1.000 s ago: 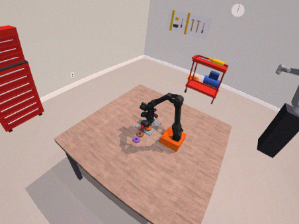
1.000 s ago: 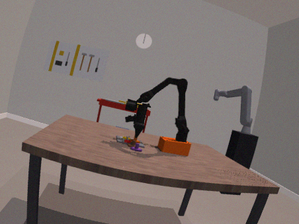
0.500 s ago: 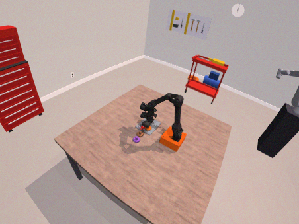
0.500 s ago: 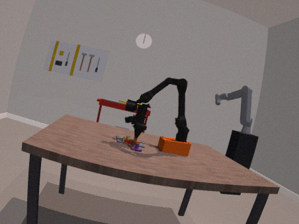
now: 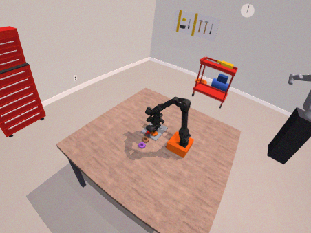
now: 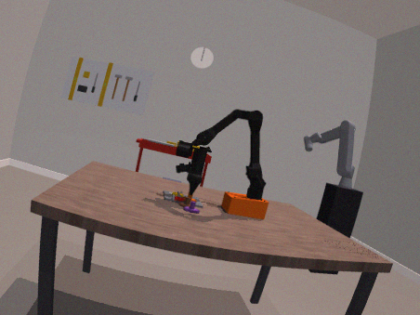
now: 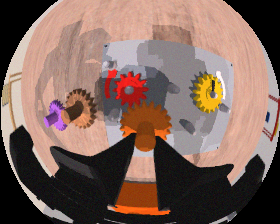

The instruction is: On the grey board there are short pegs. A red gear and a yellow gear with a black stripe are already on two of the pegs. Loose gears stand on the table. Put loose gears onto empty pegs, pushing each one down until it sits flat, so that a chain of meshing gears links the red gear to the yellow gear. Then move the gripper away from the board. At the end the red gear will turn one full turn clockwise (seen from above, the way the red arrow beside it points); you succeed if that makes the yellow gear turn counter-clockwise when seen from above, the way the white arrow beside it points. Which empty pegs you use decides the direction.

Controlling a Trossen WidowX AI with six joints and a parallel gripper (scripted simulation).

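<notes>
Right now the orange gear is 10 mm below my gripper tip. Also, from my gripper tip: red gear: 40 mm ahead, 20 mm to the left, 20 mm below; brown gear: 110 mm to the left, 20 mm below, 10 mm ahead; yellow gear: 80 mm to the right, 50 mm ahead, 20 mm below.
</notes>
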